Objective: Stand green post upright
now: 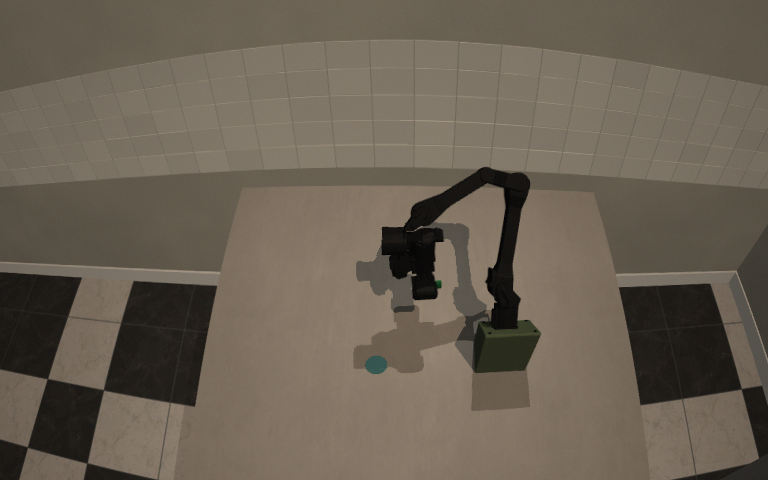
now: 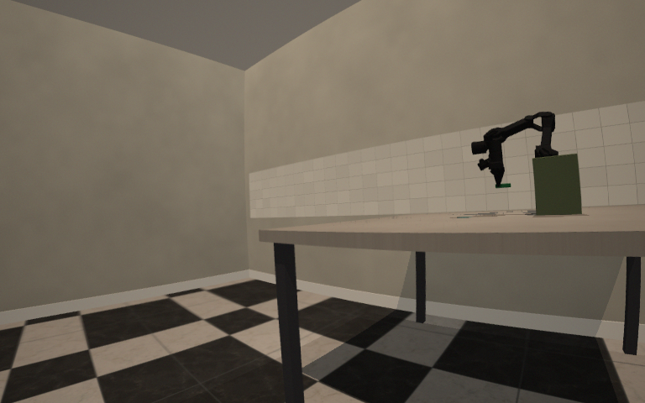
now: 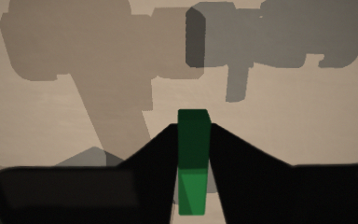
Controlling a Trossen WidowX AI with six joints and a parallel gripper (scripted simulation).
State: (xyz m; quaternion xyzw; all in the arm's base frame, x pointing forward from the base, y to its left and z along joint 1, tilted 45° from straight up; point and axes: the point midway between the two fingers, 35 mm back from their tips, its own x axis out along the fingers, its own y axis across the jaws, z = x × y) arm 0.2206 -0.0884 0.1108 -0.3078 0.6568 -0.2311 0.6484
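Now: hand 18 cm to the right of the cyan circle, 16 cm above it and 11 cm short of it. Round my hand: green post (3 cm below, 2 cm behind).
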